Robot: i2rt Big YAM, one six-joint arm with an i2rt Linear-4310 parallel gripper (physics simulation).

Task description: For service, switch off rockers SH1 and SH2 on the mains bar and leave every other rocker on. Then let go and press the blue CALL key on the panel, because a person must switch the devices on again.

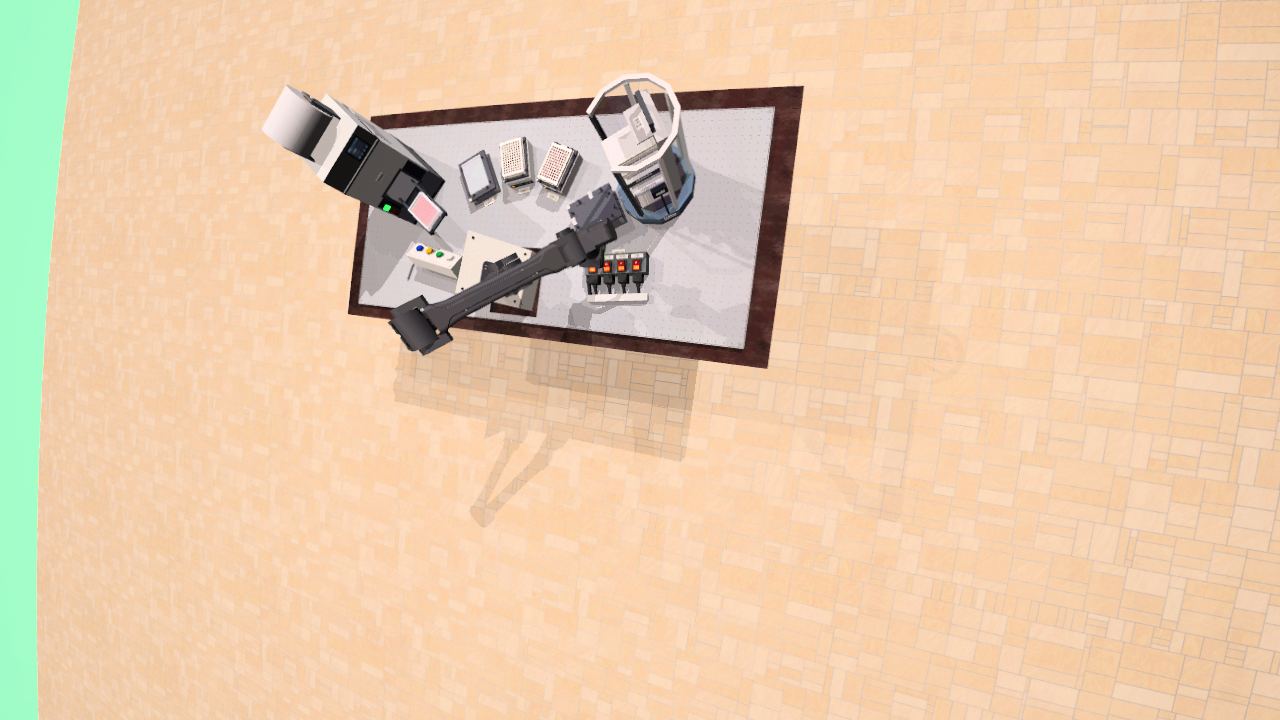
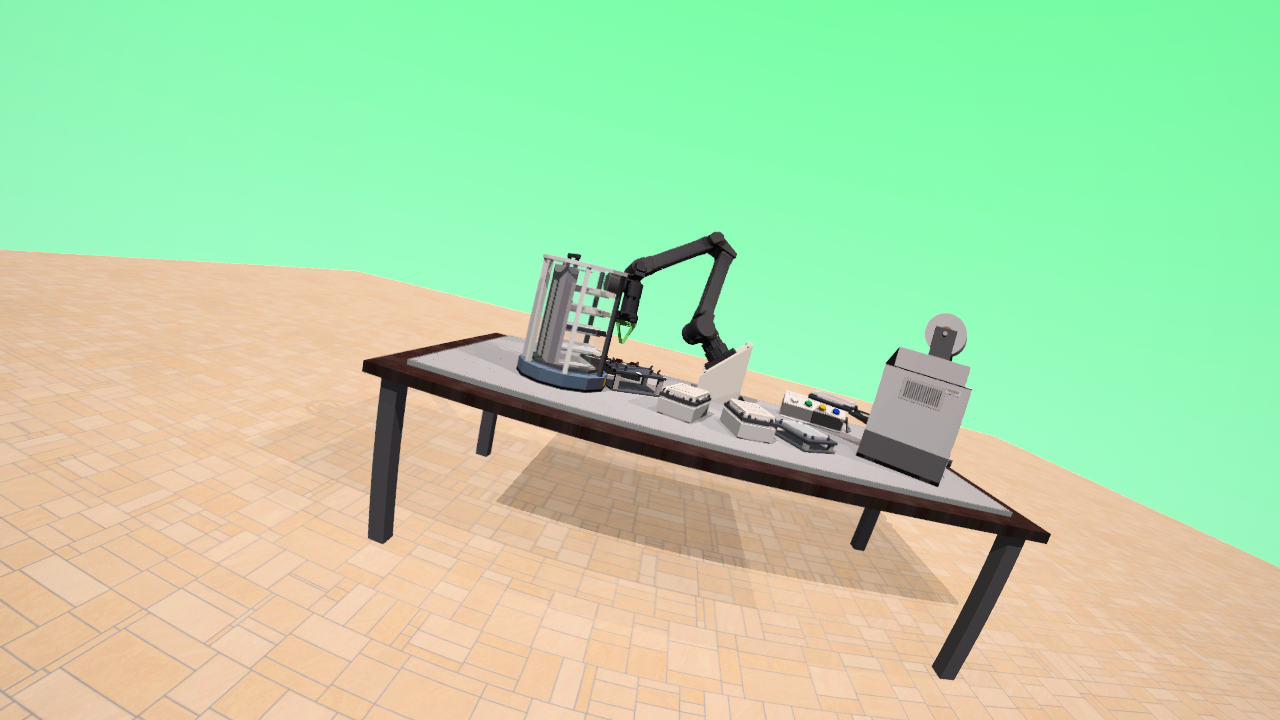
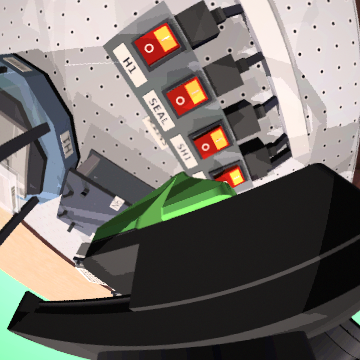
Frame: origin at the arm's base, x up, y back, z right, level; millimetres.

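Seen in the pictures: gripper, fingertip midpoint: (image 1: 602, 253) (image 2: 621, 343) (image 3: 182, 179); arm's base, link origin: (image 2: 721, 360).
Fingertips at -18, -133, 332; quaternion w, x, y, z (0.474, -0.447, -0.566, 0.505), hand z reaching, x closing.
Pixels of each thing's middle, then the offset from my fingertips to it, as dx, dy, dz. Level surfaces: height alone.
- grey mains bar, body centre: (image 3: 228, 100) (image 1: 615, 277) (image 2: 610, 362) -79, +51, +29
- SEAL, body centre: (image 3: 186, 95) -59, +14, +47
- SH1, body centre: (image 3: 210, 141) -59, +24, -2
- fourth rocker, body centre: (image 3: 228, 178) -59, +34, -51
- key panel, body centre: (image 2: 812, 411) (image 1: 438, 260) -64, +99, -688
- blue key, body centre: (image 2: 835, 412) (image 1: 420, 248) -42, +70, -760
- round rack with a blue base, body centre: (image 2: 573, 318) (image 1: 645, 158) +66, -267, +96
- grey box, body centre: (image 3: 113, 214) (image 2: 632, 376) (image 1: 596, 213) -68, -146, -82
- label printer, body centre: (image 2: 925, 391) (image 1: 356, 155) +122, -188, -930
- table, surface height: dx -105
The grey mains bar (image 3: 168, 118) (image 1: 613, 273) (image 2: 633, 376) lies on the table next to the round rack. It carries four red rockers with black plugs beside them. Rockers H1 (image 3: 156, 43), SEAL (image 3: 186, 95) and SH1 (image 3: 211, 142) all show a lit yellow half. The fourth rocker (image 3: 230, 176) is also lit; its label is hidden behind my fingers. My gripper (image 3: 182, 179) (image 2: 625, 335) has green fingers, is shut and empty, and hangs above the bar's fourth-rocker end. The key panel (image 1: 433, 256) (image 2: 812, 409) with the blue key (image 1: 419, 247) (image 2: 836, 412) lies far off.
A round rack with a blue base (image 1: 669, 210) (image 2: 555, 375) (image 3: 53, 118) stands close beside the bar. A grey box (image 3: 96, 189) lies between them. Three small trays (image 1: 515, 160), a white slanted stand (image 2: 729, 372) and a label printer (image 1: 357, 156) (image 2: 917, 416) stand on the table (image 1: 716, 269).
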